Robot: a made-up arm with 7 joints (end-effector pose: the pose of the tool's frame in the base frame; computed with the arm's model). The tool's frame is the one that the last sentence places.
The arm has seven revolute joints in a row. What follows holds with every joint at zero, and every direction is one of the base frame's. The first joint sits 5 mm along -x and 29 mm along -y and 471 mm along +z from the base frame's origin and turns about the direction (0.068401, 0.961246, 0.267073). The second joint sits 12 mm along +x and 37 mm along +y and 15 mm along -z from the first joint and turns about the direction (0.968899, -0.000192, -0.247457). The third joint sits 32 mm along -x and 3 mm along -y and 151 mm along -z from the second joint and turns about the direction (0.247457, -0.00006, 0.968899). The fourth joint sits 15 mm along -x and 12 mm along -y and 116 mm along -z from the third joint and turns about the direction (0.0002, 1, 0.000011). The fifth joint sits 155 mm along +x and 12 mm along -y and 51 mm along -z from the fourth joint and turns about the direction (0.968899, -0.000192, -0.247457). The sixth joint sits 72 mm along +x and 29 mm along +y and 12 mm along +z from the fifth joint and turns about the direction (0.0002, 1, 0.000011). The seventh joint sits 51 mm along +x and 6 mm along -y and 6 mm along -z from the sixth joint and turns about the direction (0.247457, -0.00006, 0.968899). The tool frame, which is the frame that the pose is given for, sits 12 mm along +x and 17 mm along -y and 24 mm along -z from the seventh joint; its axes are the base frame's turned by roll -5.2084, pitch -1.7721 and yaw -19.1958 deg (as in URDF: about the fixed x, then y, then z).
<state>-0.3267 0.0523 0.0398 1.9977 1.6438 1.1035 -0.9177</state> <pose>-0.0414 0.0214 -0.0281 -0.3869 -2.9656 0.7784</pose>
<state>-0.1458 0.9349 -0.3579 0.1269 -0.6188 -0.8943 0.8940</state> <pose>0.2980 0.1693 0.2094 0.0917 -0.7411 0.1783</pose>
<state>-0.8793 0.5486 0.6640 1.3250 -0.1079 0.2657 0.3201</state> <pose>0.4075 0.2544 0.1408 -0.2531 0.4595 0.5995</pose>
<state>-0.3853 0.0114 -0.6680 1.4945 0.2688 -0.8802 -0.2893</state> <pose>0.1240 -0.0952 -0.0742 0.0307 0.3729 -1.5916</pose>
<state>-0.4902 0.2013 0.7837 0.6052 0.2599 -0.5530 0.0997</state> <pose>0.3500 0.2142 0.1620 0.3392 -0.3859 0.2685</pose>
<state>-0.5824 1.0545 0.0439 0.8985 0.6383 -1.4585 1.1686</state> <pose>0.3802 0.2847 0.3076 0.9952 -1.2645 -0.1993</pose>
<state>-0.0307 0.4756 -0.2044 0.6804 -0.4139 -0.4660 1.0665</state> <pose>0.1827 0.1787 -0.0013 0.4038 0.1223 0.7077</pose>
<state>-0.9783 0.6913 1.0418 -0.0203 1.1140 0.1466 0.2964</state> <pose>0.2751 0.3070 0.5820 1.1796 -0.4618 1.3149</pose>
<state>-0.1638 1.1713 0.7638 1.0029 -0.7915 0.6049 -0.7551</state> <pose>0.1513 0.4915 0.3122 -0.5560 0.0350 0.1034</pose>
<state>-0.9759 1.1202 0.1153 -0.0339 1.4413 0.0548 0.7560</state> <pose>0.3862 0.1304 0.6100 2.4067 -1.1757 0.8738</pose>
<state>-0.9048 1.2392 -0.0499 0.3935 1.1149 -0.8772 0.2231</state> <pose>0.4439 0.2062 0.4808 2.2544 -0.5268 -0.8280</pose>
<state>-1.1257 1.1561 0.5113 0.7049 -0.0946 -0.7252 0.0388</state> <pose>0.3422 0.3423 0.6555 0.9351 -1.3328 0.2663</pose>
